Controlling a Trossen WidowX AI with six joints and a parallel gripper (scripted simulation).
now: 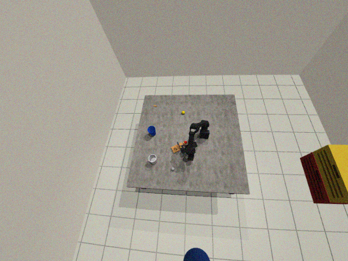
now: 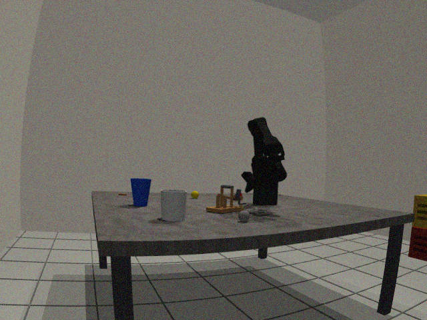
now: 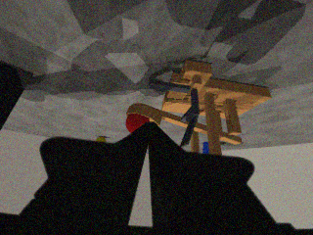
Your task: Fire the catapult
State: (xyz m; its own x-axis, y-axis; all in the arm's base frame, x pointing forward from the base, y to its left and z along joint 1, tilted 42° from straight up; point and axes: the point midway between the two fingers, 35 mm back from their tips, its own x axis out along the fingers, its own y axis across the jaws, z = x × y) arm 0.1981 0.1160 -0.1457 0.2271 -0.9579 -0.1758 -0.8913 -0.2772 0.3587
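The red ball lies 5 cm to the right of my gripper tip, 2 cm below it and 1 cm ahead of it. The rest, counted from my gripper tip: grey ball (25 cm to the left, 16 cm ahead, 6 cm below); then white mug (38 cm ahead, 15 cm to the left, 5 cm below); then wooden catapult (6 cm ahead, 3 cm below, 1 cm to the right).
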